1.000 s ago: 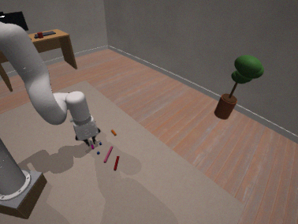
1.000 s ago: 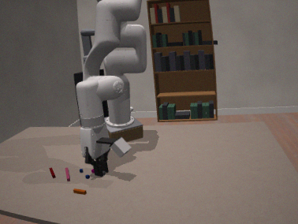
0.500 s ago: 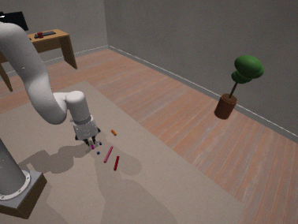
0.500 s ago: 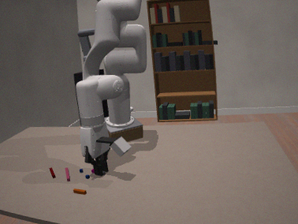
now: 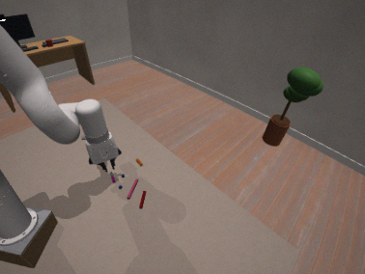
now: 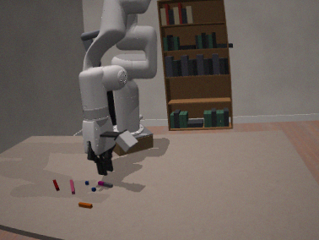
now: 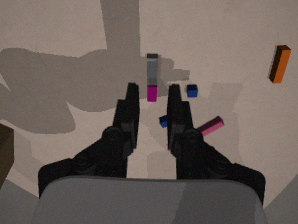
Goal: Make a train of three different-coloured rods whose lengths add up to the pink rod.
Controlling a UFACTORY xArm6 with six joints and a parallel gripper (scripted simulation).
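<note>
Right now my hand is 130 mm short of the orange rod, 10 mm to the right of it and 60 mm above it. Round my hand: grey rod (60 mm below); pink rod (50 mm ahead, 110 mm to the right, 60 mm below); magenta rod (30 mm to the right, 60 mm below).
</note>
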